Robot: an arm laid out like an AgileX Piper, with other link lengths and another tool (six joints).
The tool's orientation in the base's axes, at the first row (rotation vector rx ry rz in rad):
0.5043 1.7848 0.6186
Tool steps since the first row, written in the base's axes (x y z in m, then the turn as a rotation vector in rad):
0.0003 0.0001 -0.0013 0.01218 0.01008 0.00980
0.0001 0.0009 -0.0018 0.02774 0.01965 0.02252
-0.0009 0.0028 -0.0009 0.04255 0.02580 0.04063
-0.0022 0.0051 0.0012 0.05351 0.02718 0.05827
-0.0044 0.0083 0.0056 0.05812 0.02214 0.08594
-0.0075 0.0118 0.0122 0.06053 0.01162 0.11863
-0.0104 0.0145 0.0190 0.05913 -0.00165 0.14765
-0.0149 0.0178 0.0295 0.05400 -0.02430 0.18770
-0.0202 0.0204 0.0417 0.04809 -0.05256 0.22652
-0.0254 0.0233 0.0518 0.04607 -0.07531 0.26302
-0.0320 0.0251 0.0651 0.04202 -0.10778 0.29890
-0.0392 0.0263 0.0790 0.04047 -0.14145 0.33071
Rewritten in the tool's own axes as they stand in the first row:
0.0009 -0.0007 0.0006 -0.00443 0.01438 0.01094
0.0018 -0.0004 0.0007 -0.01227 0.03032 0.02435
0.0026 0.0016 -0.0002 -0.02597 0.04703 0.03522
0.0029 0.0046 -0.0016 -0.04117 0.05966 0.04176
0.0023 0.0098 -0.0042 -0.06590 0.07352 0.03881
0.0005 0.0166 -0.0082 -0.09707 0.08628 0.03170
-0.0021 0.0230 -0.0122 -0.12617 0.09447 0.02138
-0.0064 0.0320 -0.0185 -0.16809 0.10234 0.00338
-0.0123 0.0416 -0.0260 -0.21235 0.10507 -0.01596
-0.0164 0.0501 -0.0330 -0.25261 0.11069 -0.03015
-0.0232 0.0598 -0.0422 -0.29784 0.10837 -0.04768
-0.0307 0.0693 -0.0522 -0.34152 0.10261 -0.06203

